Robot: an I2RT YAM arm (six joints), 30 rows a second.
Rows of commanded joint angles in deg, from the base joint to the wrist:
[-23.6, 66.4, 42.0, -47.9, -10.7, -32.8]
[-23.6, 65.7, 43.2, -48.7, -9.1, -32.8]
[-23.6, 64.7, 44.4, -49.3, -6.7, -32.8]
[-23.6, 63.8, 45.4, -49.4, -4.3, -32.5]
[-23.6, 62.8, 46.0, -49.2, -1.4, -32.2]
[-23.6, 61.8, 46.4, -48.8, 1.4, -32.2]
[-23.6, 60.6, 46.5, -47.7, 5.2, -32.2]
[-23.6, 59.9, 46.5, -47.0, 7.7, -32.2]
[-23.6, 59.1, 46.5, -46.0, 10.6, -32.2]
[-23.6, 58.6, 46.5, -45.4, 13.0, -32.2]
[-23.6, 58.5, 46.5, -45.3, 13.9, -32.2]
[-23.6, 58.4, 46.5, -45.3, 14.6, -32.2]
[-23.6, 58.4, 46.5, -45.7, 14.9, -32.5]
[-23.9, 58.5, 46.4, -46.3, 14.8, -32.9]
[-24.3, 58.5, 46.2, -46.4, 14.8, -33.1]
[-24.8, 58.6, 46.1, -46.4, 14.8, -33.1]
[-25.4, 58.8, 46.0, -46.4, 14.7, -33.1]
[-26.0, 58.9, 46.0, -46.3, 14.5, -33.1]
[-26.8, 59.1, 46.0, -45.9, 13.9, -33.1]
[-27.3, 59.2, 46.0, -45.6, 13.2, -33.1]
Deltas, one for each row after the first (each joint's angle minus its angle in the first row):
[0.0, -0.7, 1.2, -0.8, 1.6, 0.0]
[0.0, -1.7, 2.4, -1.4, 4.0, 0.0]
[0.0, -2.6, 3.4, -1.5, 6.4, 0.3]
[0.0, -3.6, 4.0, -1.3, 9.3, 0.6]
[0.0, -4.6, 4.4, -0.9, 12.1, 0.6]
[0.0, -5.8, 4.5, 0.2, 15.9, 0.6]
[0.0, -6.5, 4.5, 0.9, 18.4, 0.6]
[0.0, -7.3, 4.5, 1.9, 21.3, 0.6]
[0.0, -7.8, 4.5, 2.5, 23.7, 0.6]
[0.0, -7.9, 4.5, 2.6, 24.6, 0.6]
[0.0, -8.0, 4.5, 2.6, 25.3, 0.6]
[0.0, -8.0, 4.5, 2.2, 25.6, 0.3]
[-0.3, -7.9, 4.4, 1.6, 25.5, -0.1]
[-0.7, -7.9, 4.2, 1.5, 25.5, -0.3]
[-1.2, -7.8, 4.1, 1.5, 25.5, -0.3]
[-1.8, -7.6, 4.0, 1.5, 25.4, -0.3]
[-2.4, -7.5, 4.0, 1.6, 25.2, -0.3]
[-3.2, -7.3, 4.0, 2.0, 24.6, -0.3]
[-3.7, -7.2, 4.0, 2.3, 23.9, -0.3]

